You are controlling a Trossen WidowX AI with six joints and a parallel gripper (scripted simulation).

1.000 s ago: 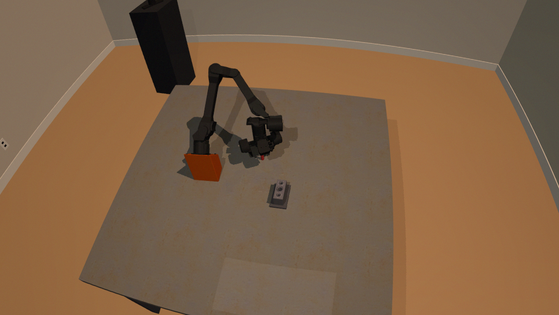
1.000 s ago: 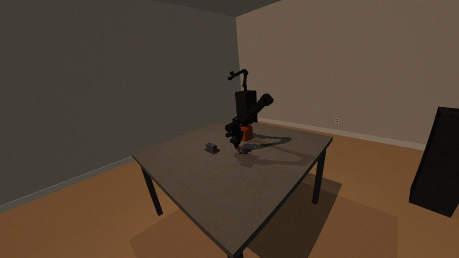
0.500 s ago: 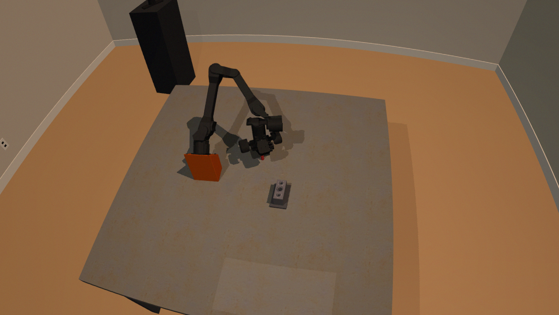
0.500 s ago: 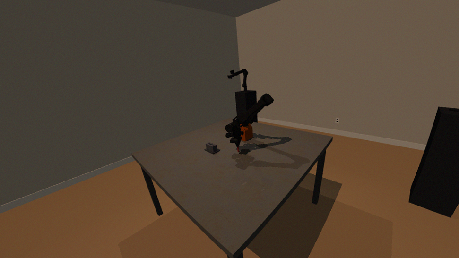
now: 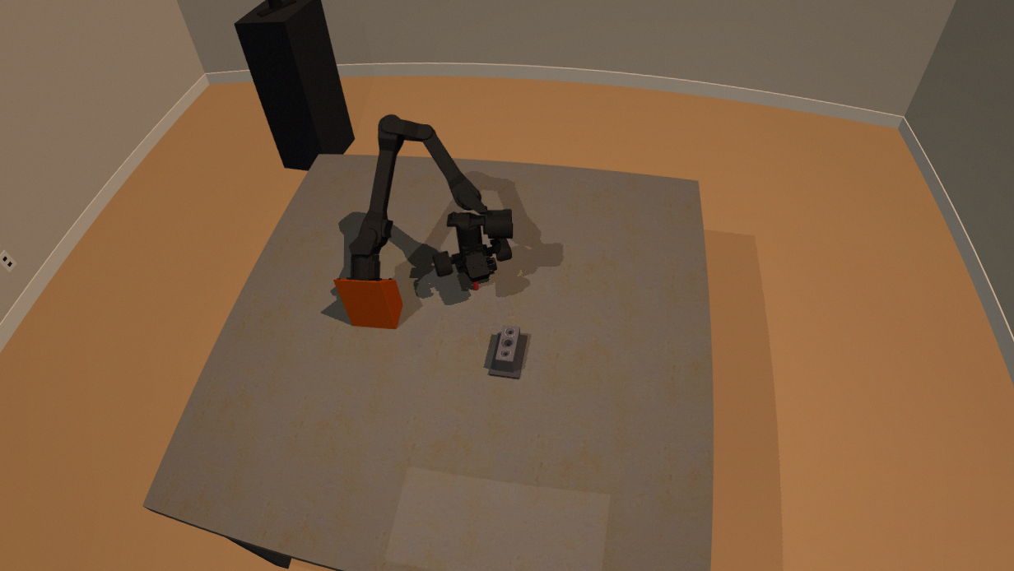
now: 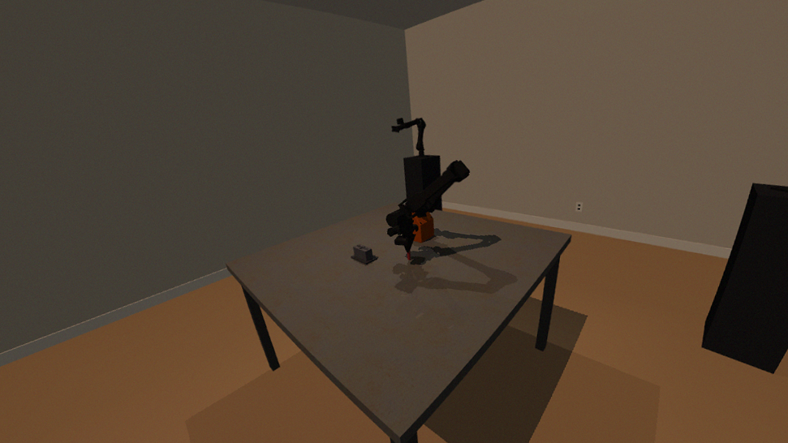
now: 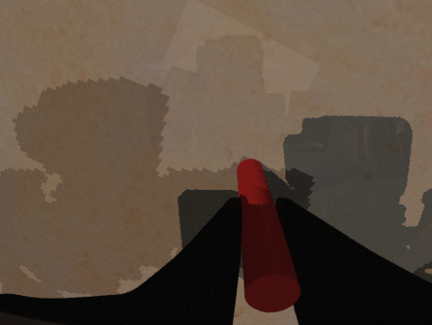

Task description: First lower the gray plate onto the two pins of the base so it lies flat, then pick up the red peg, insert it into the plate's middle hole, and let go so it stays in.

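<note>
Now: gripper tip 170 mm to the left of the gray plate and 140 mm short of it. From my gripper tip the other things lie so: red peg right at my gripper tip; then base 170 mm to the right, 140 mm ahead, 30 mm below.
</note>
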